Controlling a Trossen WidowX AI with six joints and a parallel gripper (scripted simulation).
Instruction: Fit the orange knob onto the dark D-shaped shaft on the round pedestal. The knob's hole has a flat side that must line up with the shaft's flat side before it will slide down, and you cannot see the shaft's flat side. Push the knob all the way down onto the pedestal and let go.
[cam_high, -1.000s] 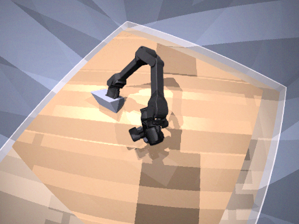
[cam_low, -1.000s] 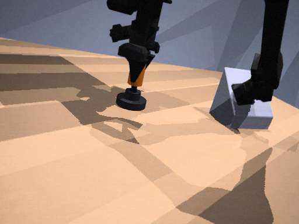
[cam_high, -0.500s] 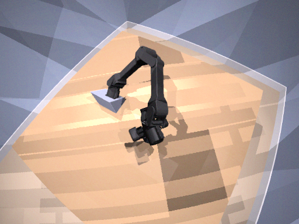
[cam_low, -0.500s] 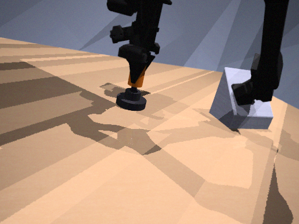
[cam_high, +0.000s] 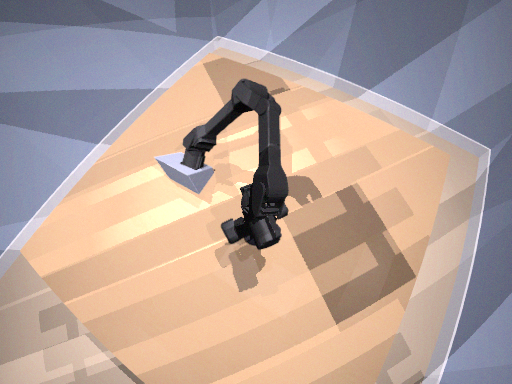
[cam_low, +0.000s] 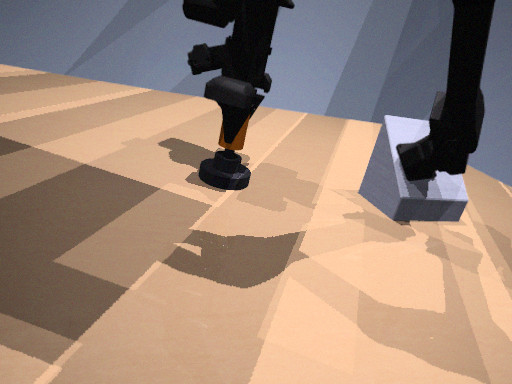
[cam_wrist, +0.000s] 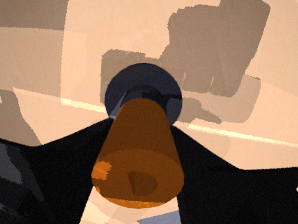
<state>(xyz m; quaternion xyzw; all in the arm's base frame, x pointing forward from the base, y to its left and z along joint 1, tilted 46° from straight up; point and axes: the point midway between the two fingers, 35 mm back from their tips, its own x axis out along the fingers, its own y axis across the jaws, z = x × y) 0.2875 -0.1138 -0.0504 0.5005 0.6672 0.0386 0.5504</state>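
Now: gripper tip 2 cm below the orange knob. Also, from my gripper tip: dark pedestal 4 cm below.
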